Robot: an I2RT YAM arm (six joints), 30 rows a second.
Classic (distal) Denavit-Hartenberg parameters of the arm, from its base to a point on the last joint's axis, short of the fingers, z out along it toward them. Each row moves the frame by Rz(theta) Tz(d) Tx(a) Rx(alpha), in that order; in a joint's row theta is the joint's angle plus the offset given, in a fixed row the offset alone. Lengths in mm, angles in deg.
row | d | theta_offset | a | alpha
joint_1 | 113.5 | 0 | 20 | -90
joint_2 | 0 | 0 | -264 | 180
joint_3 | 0 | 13.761 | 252.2 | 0
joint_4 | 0 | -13.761 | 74 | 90
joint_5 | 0 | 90 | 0 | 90
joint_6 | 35.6 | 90 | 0 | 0
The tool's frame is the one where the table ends.
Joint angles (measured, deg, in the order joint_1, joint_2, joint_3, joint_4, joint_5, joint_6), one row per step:
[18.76, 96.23, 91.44, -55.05, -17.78, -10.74]
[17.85, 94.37, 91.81, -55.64, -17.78, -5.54]
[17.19, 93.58, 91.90, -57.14, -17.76, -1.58]
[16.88, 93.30, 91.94, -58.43, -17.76, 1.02]
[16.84, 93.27, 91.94, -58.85, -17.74, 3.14]
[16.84, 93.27, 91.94, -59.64, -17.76, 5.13]
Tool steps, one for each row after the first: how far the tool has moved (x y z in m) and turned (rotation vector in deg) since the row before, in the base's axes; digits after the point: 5 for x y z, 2 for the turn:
[-0.00532, -0.00758, 0.01204, 2.44, 0.75, -5.15]
[-0.00385, -0.00535, 0.00343, 1.31, 2.33, -3.89]
[-0.00243, -0.00265, 0.00052, 0.69, 2.06, -2.44]
[-0.00069, -0.00047, -0.00023, 0.65, 1.28, -1.80]
[-0.00125, -0.00036, -0.00073, 0.50, 1.61, -1.64]

